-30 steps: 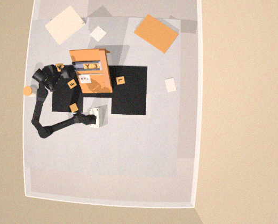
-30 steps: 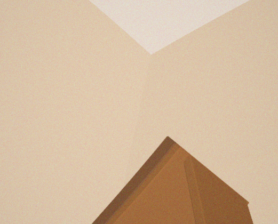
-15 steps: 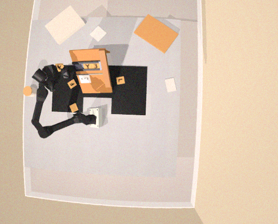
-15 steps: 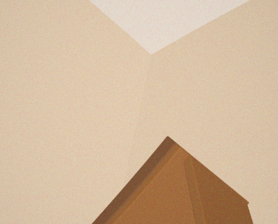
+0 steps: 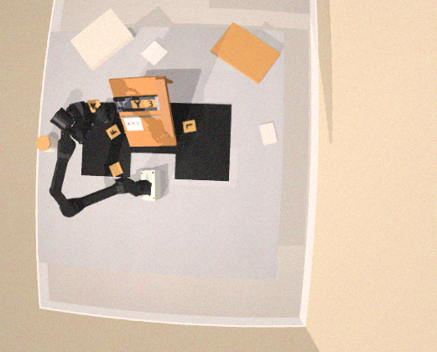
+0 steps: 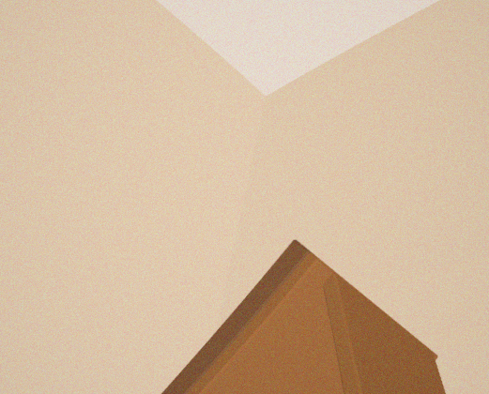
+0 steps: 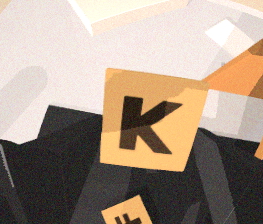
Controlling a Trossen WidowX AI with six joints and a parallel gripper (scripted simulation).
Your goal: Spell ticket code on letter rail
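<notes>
My gripper tip is right at the k tile. From my gripper tip the other things lie so: f tile (180 mm below, 80 mm behind, 20 mm to the right); then black mat (240 mm to the right, 180 mm below, 120 mm behind); then white ticket (160 mm to the right, 80 mm below, 40 mm behind).
</notes>
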